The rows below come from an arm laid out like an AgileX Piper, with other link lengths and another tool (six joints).
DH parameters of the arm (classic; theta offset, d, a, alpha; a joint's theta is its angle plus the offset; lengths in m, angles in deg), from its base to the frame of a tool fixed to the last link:
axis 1: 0 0.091 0 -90
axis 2: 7.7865 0 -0.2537 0
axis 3: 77.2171 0 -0.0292 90
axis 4: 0 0.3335 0 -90
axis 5: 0 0 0 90
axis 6: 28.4 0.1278 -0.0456 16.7
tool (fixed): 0 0.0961 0 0
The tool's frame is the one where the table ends.
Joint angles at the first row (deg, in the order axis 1, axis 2, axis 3, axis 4, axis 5, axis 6):
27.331, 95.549, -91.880, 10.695, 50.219, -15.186
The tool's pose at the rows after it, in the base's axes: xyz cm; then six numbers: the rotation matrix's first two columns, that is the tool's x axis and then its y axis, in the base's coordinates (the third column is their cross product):
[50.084, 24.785, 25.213, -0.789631, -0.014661, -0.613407, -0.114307, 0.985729, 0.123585]
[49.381, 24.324, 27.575, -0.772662, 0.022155, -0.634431, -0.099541, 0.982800, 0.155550]
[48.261, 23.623, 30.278, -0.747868, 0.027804, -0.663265, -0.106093, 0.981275, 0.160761]
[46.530, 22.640, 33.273, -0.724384, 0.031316, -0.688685, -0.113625, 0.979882, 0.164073]
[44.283, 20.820, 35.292, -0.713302, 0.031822, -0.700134, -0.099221, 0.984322, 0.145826]
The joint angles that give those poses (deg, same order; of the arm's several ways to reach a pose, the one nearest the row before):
27.332, 93.277, -91.880, 10.842, 50.093, -14.720
27.332, 90.744, -91.881, 10.843, 50.092, -13.170
27.332, 87.569, -91.880, 10.253, 51.078, -13.065
27.331, 83.602, -91.881, 9.635, 53.089, -12.896
27.332, 78.690, -90.457, 7.395, 56.123, -11.571

